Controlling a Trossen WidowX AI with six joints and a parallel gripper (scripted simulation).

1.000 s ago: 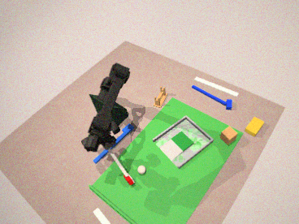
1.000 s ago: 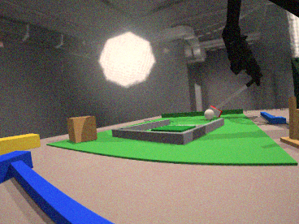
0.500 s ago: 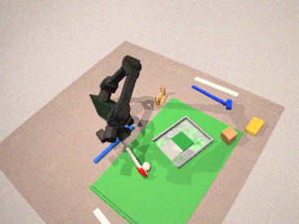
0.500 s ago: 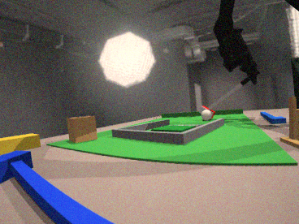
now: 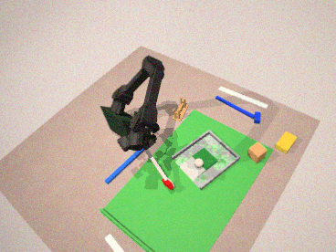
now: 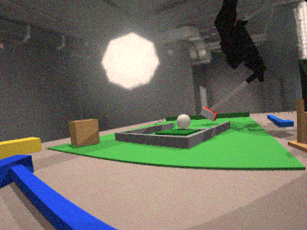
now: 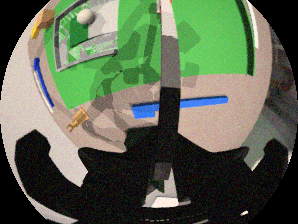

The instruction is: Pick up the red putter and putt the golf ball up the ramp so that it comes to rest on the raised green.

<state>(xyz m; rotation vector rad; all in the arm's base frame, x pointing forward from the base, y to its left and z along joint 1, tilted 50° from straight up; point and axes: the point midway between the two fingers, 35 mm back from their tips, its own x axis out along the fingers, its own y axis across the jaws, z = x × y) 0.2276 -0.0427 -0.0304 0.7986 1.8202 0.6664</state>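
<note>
The putter is 11 cm ahead of my gripper tip, 2 cm to the right of it and 4 cm below it. The rest, counted from my gripper tip: white golf ball: 24 cm ahead, 12 cm to the left, 11 cm below; then orange block: 43 cm ahead, 34 cm to the left, 11 cm below; then green mat: 26 cm ahead, 4 cm to the left, 14 cm below.
</note>
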